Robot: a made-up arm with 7 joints. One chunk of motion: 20 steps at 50 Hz.
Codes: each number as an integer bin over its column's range. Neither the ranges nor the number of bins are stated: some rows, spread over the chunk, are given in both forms.
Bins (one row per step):
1: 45 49 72 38 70 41
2: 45 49 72 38 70 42
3: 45 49 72 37 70 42
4: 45 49 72 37 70 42
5: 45 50 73 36 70 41
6: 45 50 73 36 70 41
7: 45 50 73 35 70 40
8: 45 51 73 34 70 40
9: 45 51 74 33 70 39
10: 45 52 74 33 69 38
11: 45 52 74 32 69 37
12: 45 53 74 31 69 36
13: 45 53 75 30 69 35
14: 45 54 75 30 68 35
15: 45 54 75 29 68 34
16: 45 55 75 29 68 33
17: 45 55 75 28 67 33
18: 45 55 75 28 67 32
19: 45 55 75 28 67 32
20: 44 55 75 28 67 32
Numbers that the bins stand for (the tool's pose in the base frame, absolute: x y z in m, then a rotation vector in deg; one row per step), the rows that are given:
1: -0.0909 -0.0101 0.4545 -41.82 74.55 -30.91
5: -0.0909 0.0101 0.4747 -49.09 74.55 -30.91
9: -0.0909 0.0303 0.4949 -60.00 74.55 -38.18
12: -0.0909 0.0707 0.4949 -67.27 70.91 -49.09
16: -0.0909 0.1111 0.5152 -74.55 67.27 -60.00
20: -0.1111 0.1111 0.5152 -78.18 63.64 -63.64
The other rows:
2: -0.0909 -0.0101 0.4545 -41.82 74.55 -27.27
3: -0.0909 -0.0101 0.4545 -45.45 74.55 -27.27
4: -0.0909 -0.0101 0.4545 -45.45 74.55 -27.27
6: -0.0909 0.0101 0.4747 -49.09 74.55 -30.91
7: -0.0909 0.0101 0.4747 -52.73 74.55 -34.55
8: -0.0909 0.0303 0.4747 -56.36 74.55 -34.55
10: -0.0909 0.0505 0.4949 -60.00 70.91 -41.82
11: -0.0909 0.0505 0.4949 -63.64 70.91 -45.45
13: -0.0909 0.0707 0.5152 -70.91 70.91 -52.73
14: -0.0909 0.0909 0.5152 -70.91 67.27 -52.73
15: -0.0909 0.0909 0.5152 -74.55 67.27 -56.36
17: -0.0909 0.1111 0.5152 -78.18 63.64 -60.00
18: -0.0909 0.1111 0.5152 -78.18 63.64 -63.64
19: -0.0909 0.1111 0.5152 -78.18 63.64 -63.64

